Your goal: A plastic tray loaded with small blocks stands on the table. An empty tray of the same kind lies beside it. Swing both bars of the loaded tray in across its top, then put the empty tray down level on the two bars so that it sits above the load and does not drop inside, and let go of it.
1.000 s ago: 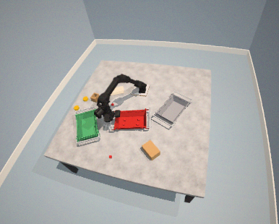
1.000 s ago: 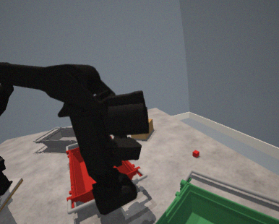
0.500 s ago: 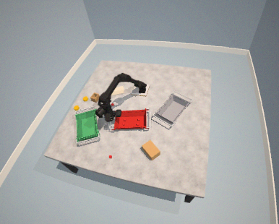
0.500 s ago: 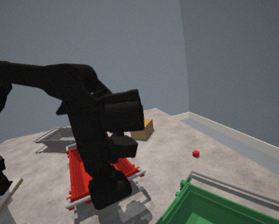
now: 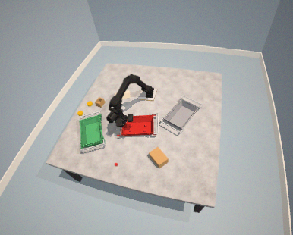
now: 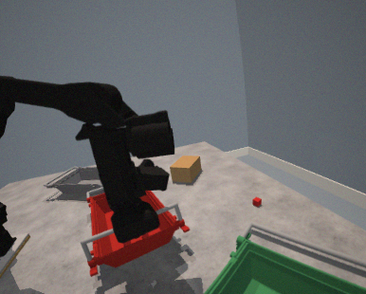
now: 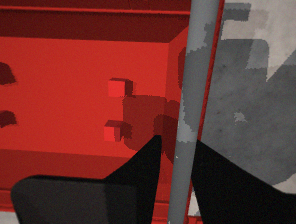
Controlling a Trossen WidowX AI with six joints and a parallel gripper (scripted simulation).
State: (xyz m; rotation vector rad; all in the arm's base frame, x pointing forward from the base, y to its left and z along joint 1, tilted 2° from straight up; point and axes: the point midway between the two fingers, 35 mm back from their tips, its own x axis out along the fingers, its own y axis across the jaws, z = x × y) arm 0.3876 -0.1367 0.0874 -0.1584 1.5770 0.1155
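My gripper tip is 45 cm to the right of the grey tray, 17 cm past it and 2 cm above it. Also, from my gripper tip: cream card: 37 cm behind, 13 cm to the right, 6 cm below.
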